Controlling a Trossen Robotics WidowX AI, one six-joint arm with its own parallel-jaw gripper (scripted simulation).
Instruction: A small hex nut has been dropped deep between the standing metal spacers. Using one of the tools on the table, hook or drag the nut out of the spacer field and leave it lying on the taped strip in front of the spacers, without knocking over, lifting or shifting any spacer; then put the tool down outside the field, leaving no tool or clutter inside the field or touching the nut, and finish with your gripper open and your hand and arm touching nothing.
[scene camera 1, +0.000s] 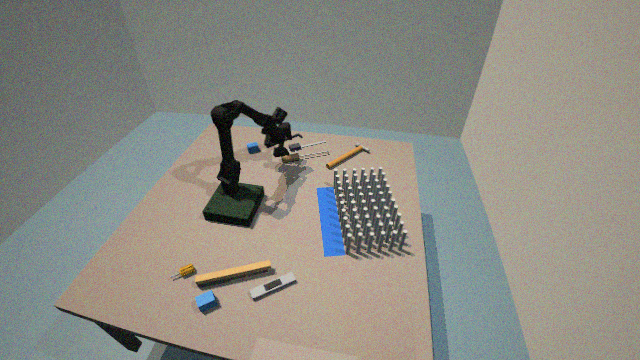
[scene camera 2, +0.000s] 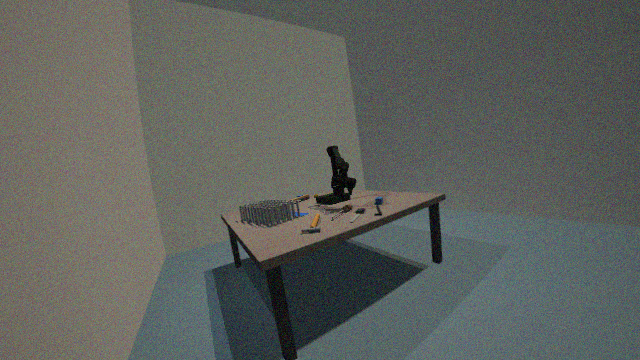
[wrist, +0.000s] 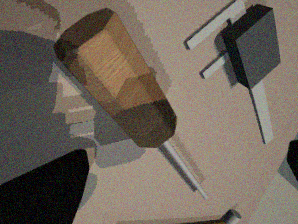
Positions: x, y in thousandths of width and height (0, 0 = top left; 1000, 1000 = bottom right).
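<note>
There's a wooden bar (scene camera 1: 326, 776) here, though in the wrist view the bar is out of frame. I can also see a blue taped strip (scene camera 1: 521, 682). As for my gripper (wrist: 633, 694), it's open and holding nothing.
</note>
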